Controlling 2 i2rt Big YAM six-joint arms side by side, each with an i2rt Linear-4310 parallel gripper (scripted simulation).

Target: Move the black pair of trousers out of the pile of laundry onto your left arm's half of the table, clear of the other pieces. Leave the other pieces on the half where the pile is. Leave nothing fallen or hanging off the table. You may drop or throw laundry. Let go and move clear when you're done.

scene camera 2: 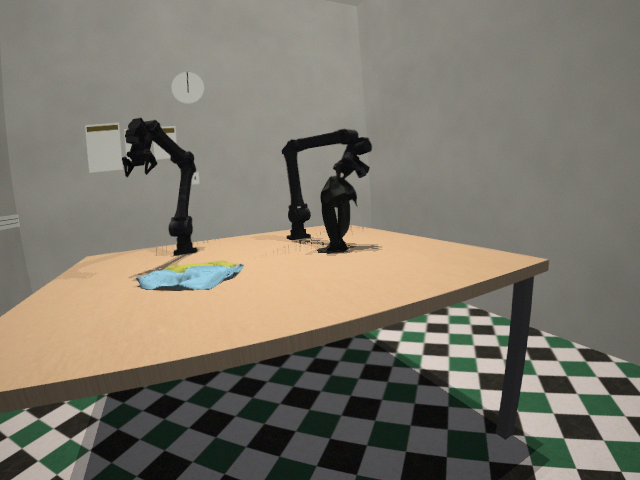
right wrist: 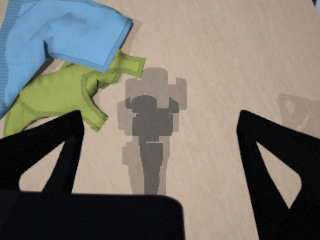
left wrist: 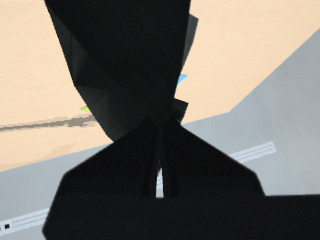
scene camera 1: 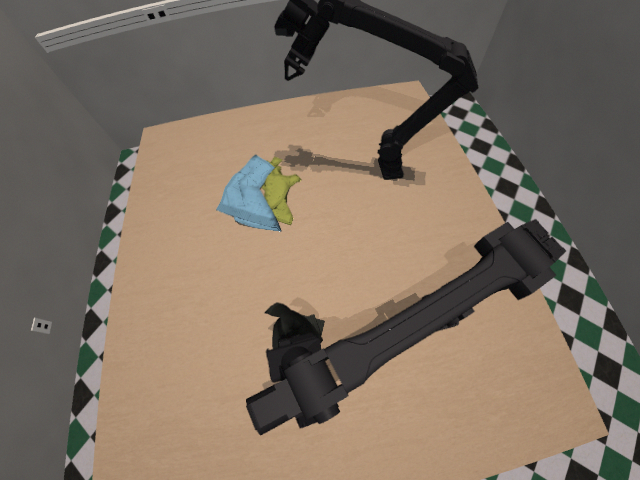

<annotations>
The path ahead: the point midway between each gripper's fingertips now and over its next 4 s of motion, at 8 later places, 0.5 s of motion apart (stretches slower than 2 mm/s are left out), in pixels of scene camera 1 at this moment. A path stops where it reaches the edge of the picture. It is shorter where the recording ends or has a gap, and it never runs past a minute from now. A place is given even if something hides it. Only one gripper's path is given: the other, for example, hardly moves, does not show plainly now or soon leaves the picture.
My left gripper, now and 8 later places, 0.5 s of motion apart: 283,337; 284,340; 285,342; 287,343; 289,345; 292,345; 295,347; 299,347; 302,349
</annotations>
